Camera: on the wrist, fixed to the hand. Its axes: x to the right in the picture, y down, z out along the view.
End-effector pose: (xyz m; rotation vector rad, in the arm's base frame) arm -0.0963 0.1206 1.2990 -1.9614 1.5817 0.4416
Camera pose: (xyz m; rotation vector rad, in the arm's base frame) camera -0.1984 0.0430 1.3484 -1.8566 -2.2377 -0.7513
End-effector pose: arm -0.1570 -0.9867 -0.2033 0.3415 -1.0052 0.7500
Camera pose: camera -0.1626 -0.8592 -0.2544 0.9549 0.3870 -2.1477
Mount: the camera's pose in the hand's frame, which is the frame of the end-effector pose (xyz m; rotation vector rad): 0.0064 0.0977 -0.0965 0.3177 -0.0952 3.1066
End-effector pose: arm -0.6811 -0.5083 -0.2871 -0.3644 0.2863 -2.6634
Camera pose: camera -0.6772 -0.5839 -0.4019 0.1905 0.0551 0.4060
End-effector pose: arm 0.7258 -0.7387 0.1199 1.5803 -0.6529 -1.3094
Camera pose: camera 0.8347 -0.7525 0.2027 -0.5603 -1.7545 1.1660
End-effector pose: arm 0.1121 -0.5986 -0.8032 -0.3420 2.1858 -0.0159
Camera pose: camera 0.0087 -0.5171 -0.7637 2.8069 0.3979 1.0950
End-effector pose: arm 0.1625 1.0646 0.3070 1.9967 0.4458 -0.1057
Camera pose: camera 0.1916 1.1132 0.4323 -0.7506 2.6092 -1.4548
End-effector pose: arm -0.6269 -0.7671 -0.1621 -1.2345 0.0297 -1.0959
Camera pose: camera -0.6138 -0.8499 -0.2711 0.1481 1.1286 1.6245
